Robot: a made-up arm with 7 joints.
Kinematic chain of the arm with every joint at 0, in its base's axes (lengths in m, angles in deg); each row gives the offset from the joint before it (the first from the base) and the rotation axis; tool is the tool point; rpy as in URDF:
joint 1: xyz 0.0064 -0.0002 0.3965 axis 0 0.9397 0.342
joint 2: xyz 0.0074 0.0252 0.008 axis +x
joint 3: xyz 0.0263 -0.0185 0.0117 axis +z
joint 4: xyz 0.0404 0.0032 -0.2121 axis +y
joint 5: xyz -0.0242 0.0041 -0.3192 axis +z
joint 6: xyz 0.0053 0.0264 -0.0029 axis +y
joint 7: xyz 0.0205 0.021 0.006 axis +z
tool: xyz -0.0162 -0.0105 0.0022 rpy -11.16 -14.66 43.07
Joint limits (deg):
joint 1: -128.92..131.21
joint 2: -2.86..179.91
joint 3: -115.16..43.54
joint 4: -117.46..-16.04
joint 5: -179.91..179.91
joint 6: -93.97..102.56
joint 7: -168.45..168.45
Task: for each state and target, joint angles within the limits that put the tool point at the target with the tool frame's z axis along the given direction. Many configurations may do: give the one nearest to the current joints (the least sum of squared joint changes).
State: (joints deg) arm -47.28 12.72 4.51 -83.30 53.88 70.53 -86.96
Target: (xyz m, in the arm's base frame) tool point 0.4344 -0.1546 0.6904 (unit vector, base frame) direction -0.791 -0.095 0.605
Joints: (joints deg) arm -92.30 25.98 -34.19 -50.78 13.32 77.37 -105.09
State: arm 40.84 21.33 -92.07 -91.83 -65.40 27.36 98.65
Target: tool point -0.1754 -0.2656 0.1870 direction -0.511 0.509 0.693
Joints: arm 47.99 32.67 -98.91 -100.07 -76.27 45.21 103.47
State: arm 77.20 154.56 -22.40 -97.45 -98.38 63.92 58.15
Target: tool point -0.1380 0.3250 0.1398 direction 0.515 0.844 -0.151
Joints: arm 115.33 174.27 -19.09 -109.20 -144.03 92.26 72.78
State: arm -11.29 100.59 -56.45 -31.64 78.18 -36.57 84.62
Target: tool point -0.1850 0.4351 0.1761 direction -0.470 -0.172 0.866
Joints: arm 37.31 83.96 -90.25 -41.36 54.13 -65.26 69.91
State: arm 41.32 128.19 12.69 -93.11 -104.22 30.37 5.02
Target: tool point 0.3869 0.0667 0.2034 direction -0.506 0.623 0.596
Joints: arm 65.42 167.29 33.37 -88.33 -104.26 44.06 9.75
